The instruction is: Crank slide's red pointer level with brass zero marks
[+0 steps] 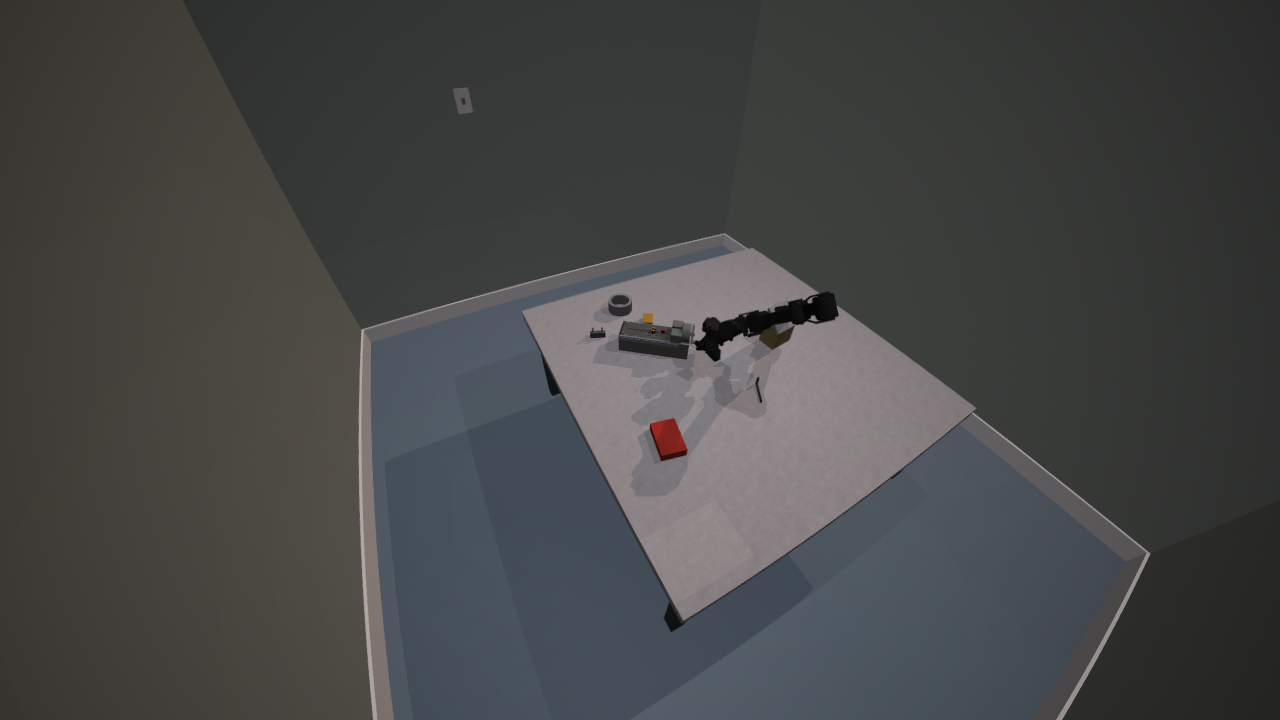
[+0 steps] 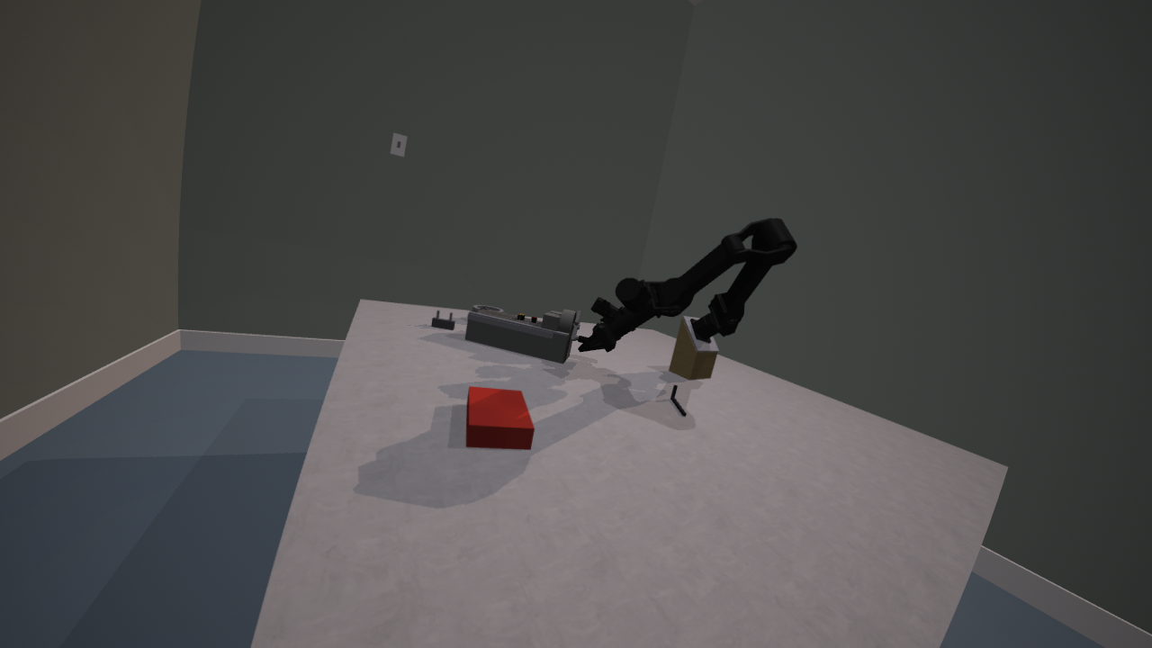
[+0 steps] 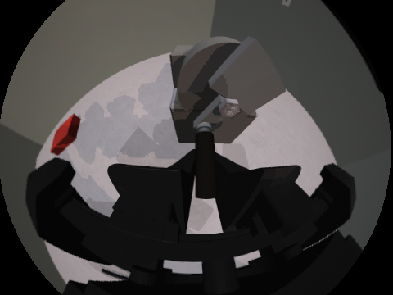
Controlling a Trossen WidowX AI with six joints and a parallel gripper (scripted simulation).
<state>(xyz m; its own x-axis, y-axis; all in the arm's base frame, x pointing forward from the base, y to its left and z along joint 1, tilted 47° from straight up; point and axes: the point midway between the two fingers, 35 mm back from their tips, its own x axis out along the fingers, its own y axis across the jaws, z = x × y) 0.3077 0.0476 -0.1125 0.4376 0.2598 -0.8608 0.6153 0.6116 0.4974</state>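
Right now my gripper tip is 100 mm short of the red pointer, 90 mm to the left of it and 50 mm below it. From my gripper tip the other things lie so: black crank handle (10 mm behind, 10 mm to the left, 30 mm above); then yellow block (70 mm ahead, 250 mm to the right, 20 mm below); then black bent key (110 mm behind, 240 mm to the left, 30 mm below).
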